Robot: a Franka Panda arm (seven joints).
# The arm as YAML. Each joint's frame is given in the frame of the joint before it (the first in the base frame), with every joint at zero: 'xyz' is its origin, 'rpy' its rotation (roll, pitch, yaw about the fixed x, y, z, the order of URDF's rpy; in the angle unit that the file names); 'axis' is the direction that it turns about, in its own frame. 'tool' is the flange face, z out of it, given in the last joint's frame.
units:
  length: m
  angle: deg
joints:
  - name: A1
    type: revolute
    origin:
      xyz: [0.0, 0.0, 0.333]
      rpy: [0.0, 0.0, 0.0]
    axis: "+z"
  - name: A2
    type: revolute
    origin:
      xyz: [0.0, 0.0, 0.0]
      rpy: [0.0, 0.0, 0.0]
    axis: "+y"
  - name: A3
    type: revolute
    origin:
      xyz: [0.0, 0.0, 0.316]
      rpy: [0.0, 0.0, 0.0]
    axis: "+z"
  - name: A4
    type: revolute
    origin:
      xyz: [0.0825, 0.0, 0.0]
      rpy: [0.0, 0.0, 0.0]
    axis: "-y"
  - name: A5
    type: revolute
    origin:
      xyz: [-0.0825, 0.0, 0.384]
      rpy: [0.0, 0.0, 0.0]
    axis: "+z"
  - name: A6
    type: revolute
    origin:
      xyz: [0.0, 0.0, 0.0]
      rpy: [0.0, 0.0, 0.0]
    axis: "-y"
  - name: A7
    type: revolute
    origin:
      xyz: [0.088, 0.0, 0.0]
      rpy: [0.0, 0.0, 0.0]
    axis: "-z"
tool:
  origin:
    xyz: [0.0, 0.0, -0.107]
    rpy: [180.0, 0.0, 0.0]
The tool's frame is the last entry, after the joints.
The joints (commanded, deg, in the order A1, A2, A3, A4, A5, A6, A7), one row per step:
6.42 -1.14 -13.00 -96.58 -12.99 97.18 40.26
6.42 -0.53 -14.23 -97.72 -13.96 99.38 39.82
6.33 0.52 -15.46 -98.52 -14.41 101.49 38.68
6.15 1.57 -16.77 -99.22 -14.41 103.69 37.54
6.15 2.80 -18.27 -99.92 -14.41 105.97 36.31
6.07 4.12 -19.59 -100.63 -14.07 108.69 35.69
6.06 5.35 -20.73 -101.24 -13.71 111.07 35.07
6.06 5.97 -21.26 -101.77 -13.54 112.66 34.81
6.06 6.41 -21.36 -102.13 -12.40 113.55 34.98
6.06 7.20 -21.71 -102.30 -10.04 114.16 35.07
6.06 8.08 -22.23 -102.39 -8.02 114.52 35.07
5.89 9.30 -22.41 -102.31 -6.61 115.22 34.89
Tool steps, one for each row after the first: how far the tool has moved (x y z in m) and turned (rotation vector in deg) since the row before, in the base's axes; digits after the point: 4 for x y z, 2 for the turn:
0.0034 -0.0126 -0.0116 -1.08 -0.17 -0.19
0.0048 -0.0125 -0.0133 -0.68 0.15 0.36
0.0041 -0.0135 -0.0124 -0.30 -0.09 0.16
0.0042 -0.0136 -0.0140 -0.39 0.04 0.26
0.0048 -0.0122 -0.0143 -0.18 -0.51 -0.19
0.0040 -0.0099 -0.0131 -0.16 -0.38 -0.05
0.0021 -0.0045 -0.0078 -0.12 -0.36 0.07
0.0020 0.0006 -0.0062 0.92 -0.40 -0.40
0.0024 -0.0007 -0.0086 1.95 -0.28 -1.05
0.0017 -0.0027 -0.0090 1.61 0.06 -1.12
0.0039 -0.0019 -0.0104 0.92 0.10 -0.53

